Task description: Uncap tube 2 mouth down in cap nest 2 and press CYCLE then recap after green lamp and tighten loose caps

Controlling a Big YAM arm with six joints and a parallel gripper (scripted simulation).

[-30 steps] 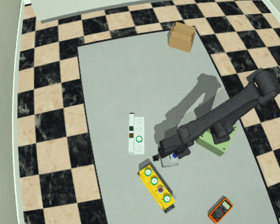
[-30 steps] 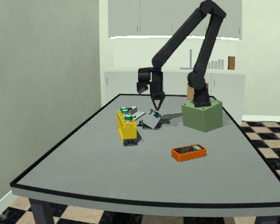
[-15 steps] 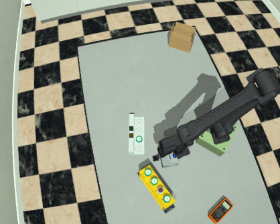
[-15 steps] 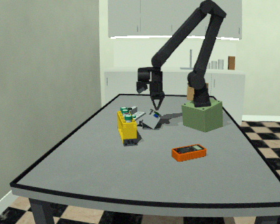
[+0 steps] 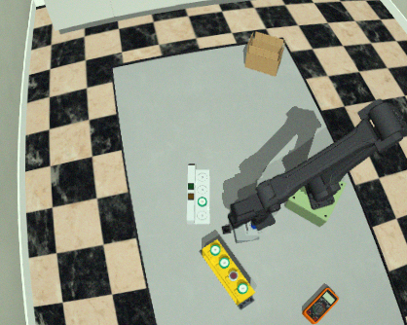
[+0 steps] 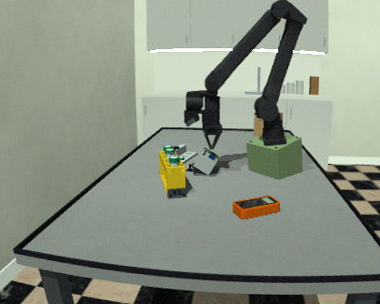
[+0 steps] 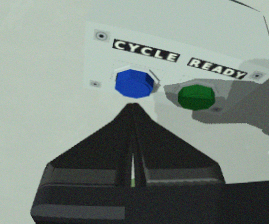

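The blue cycle key lies 4 cm below my hand. From my hand the other things lie so: grey key housing (2 cm ahead, 2 cm to the right, 5 cm below); green READY key (5 cm to the right, 4 cm below); cap (15 cm ahead, 15 cm to the right, 9 cm below).
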